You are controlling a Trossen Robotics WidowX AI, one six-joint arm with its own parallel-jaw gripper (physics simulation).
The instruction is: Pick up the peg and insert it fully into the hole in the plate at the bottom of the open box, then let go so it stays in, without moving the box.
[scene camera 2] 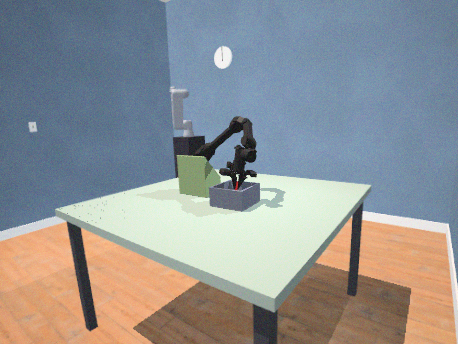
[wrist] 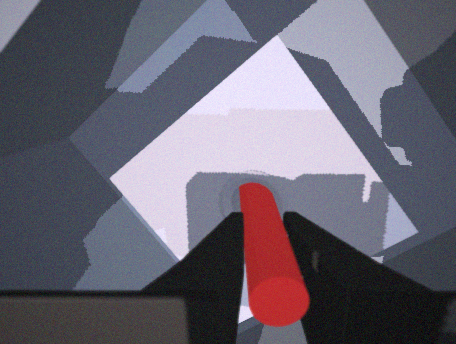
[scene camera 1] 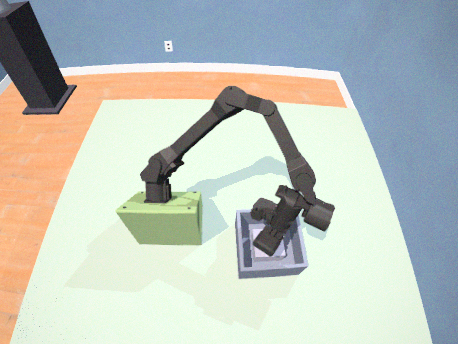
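Note:
A grey-blue box and a red peg are visible to me. So is my gripper, and the wrist view shows the gripper too.

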